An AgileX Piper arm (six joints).
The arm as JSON. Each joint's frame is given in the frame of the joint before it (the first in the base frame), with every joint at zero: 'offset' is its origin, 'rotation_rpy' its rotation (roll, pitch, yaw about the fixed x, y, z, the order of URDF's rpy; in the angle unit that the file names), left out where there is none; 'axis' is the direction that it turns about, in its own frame. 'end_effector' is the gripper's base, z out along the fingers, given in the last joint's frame.
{
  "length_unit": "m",
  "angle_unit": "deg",
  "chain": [
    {
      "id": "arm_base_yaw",
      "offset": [
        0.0,
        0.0,
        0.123
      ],
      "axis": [
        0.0,
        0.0,
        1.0
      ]
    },
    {
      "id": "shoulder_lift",
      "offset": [
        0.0,
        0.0,
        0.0
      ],
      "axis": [
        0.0,
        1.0,
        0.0
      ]
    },
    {
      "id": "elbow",
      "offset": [
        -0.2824,
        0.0,
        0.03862
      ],
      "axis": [
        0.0,
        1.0,
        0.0
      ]
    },
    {
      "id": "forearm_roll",
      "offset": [
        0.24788,
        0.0,
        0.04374
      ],
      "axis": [
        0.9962,
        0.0,
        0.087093
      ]
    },
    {
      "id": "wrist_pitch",
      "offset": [
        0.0,
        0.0,
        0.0
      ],
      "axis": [
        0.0,
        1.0,
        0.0
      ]
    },
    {
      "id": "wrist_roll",
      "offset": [
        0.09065,
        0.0,
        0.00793
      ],
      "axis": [
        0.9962,
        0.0,
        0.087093
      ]
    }
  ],
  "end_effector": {
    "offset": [
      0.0,
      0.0,
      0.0
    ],
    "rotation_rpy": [
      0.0,
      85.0,
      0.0
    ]
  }
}
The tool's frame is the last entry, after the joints.
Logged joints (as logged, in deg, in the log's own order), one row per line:
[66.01, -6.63, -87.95, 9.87, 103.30, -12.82]
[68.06, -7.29, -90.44, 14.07, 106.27, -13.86]
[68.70, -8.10, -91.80, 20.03, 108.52, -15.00]
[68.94, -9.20, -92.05, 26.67, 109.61, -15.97]
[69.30, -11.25, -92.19, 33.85, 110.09, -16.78]
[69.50, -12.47, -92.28, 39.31, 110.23, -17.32]
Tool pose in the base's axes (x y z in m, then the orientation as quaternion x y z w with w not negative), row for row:
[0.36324, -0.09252, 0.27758, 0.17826, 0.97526, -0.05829, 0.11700]
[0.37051, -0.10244, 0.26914, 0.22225, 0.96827, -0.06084, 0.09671]
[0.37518, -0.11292, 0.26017, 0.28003, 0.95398, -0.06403, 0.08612]
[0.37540, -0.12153, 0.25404, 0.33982, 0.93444, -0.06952, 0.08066]
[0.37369, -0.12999, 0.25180, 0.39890, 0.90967, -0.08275, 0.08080]
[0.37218, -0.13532, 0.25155, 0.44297, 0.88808, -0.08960, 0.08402]
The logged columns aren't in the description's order. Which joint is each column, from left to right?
Columns, left to right: wrist_pitch, forearm_roll, elbow, wrist_roll, shoulder_lift, arm_base_yaw.
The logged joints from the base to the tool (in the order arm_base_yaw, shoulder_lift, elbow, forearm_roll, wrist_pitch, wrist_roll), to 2 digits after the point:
[-12.82, 103.30, -87.95, -6.63, 66.01, 9.87]
[-13.86, 106.27, -90.44, -7.29, 68.06, 14.07]
[-15.00, 108.52, -91.80, -8.10, 68.70, 20.03]
[-15.97, 109.61, -92.05, -9.20, 68.94, 26.67]
[-16.78, 110.09, -92.19, -11.25, 69.30, 33.85]
[-17.32, 110.23, -92.28, -12.47, 69.50, 39.31]

